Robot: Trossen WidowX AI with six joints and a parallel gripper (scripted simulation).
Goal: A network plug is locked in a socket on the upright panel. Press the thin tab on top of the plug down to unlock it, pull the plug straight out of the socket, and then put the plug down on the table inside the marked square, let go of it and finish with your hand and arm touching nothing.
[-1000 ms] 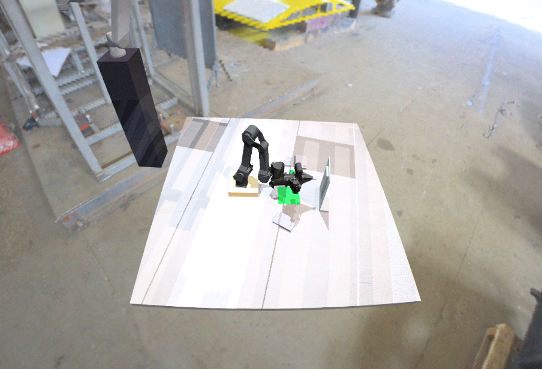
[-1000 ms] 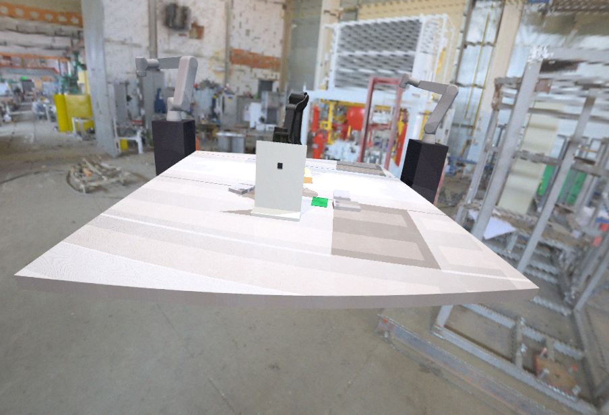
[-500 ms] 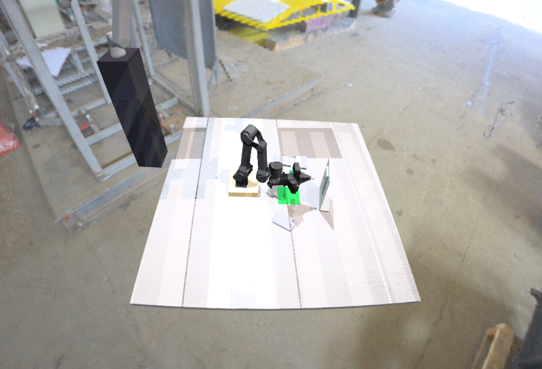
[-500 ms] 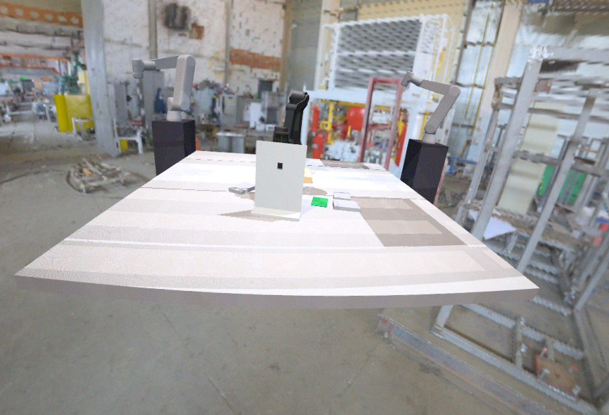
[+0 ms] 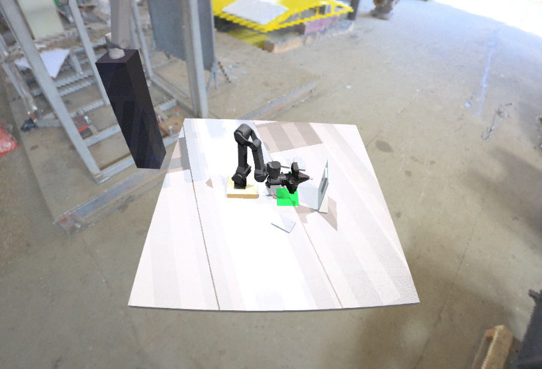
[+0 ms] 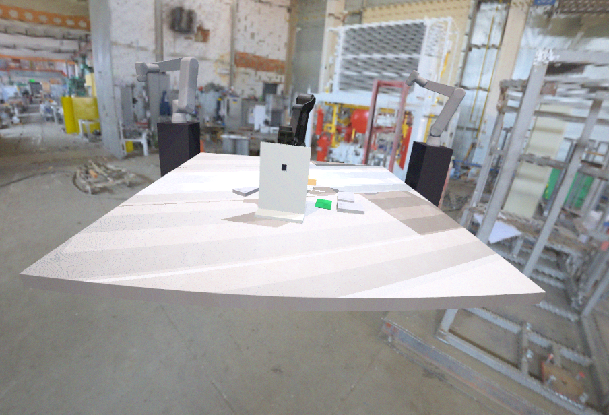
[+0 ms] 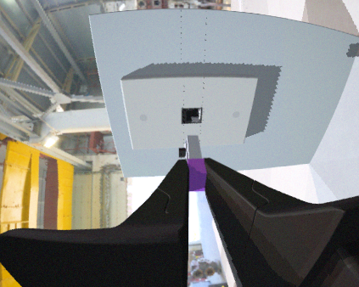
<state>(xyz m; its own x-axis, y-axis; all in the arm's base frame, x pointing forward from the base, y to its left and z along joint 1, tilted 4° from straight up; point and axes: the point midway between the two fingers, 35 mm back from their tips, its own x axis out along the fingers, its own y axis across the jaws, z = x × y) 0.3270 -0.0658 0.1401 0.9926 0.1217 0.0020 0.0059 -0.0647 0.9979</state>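
Now: the green marked square 9 cm behind my gripper tip, 1 cm to the left of it and 18 cm below it. Also, from my gripper tip: purple plug: right at my gripper tip; then white upright panel: 9 cm ahead, 7 cm below.
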